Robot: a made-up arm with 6 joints.
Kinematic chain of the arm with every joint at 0, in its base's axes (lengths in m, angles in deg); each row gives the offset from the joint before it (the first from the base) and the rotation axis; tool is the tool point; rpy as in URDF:
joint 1: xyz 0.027 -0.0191 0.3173 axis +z
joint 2: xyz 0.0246 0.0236 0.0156 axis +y
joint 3: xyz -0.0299 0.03 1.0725 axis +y
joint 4: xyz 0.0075 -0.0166 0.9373 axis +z
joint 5: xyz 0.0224 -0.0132 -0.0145 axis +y
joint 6: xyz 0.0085 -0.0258 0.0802 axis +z
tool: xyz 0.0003 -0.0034 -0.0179 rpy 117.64 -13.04 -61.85
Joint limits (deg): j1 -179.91..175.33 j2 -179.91..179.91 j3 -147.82..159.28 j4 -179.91..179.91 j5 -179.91..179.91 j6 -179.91..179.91
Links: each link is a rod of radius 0.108 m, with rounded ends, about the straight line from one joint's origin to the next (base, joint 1, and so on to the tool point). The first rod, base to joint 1, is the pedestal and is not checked.
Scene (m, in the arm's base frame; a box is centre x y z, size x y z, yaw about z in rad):
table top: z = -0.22
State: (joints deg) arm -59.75 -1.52 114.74 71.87 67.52 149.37
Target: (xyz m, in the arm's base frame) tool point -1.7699 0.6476 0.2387
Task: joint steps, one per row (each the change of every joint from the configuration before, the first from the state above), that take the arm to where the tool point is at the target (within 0.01 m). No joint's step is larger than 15 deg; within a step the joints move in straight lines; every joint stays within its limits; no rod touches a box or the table.
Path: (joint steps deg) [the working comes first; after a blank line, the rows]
Joints at the target: -17.12 -106.37 27.18 77.13 59.65 149.86
Straight joint move there: clear.

1: 5.33 -13.11 -10.95 0.66 -0.98 0.06
2: 5.33 -13.10 -10.94 0.65 -0.99 0.06
3: 5.33 -13.11 -10.95 0.66 -0.98 0.06
4: 5.32 -13.11 -10.94 0.66 -0.99 0.06
5: 5.33 -13.10 -10.95 0.66 -0.98 0.07
6: 5.33 -13.11 -10.94 0.65 -0.98 0.06
7: 5.33 -13.11 -10.95 0.66 -0.99 0.06
8: 5.33 -13.10 -10.94 0.66 -0.98 0.06

